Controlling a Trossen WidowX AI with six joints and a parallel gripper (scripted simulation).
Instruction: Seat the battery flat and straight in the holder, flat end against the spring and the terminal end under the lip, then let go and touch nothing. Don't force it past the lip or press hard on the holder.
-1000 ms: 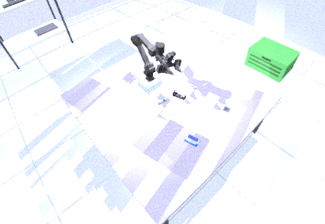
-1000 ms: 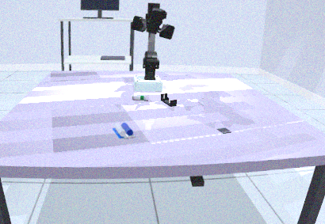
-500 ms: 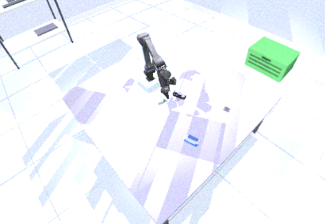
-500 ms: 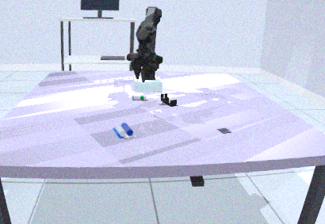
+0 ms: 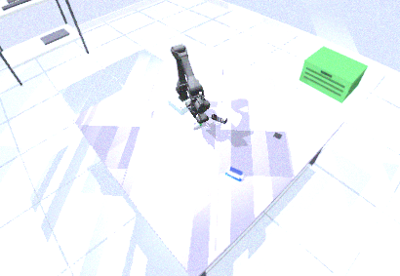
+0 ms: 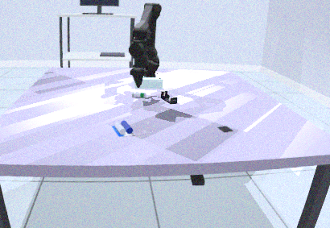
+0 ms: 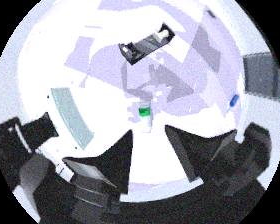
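My gripper tip is now 4 cm above the battery. From my gripper tip the other things lie so: battery blister pack 40 cm ahead, 4 cm to the right, 4 cm below.
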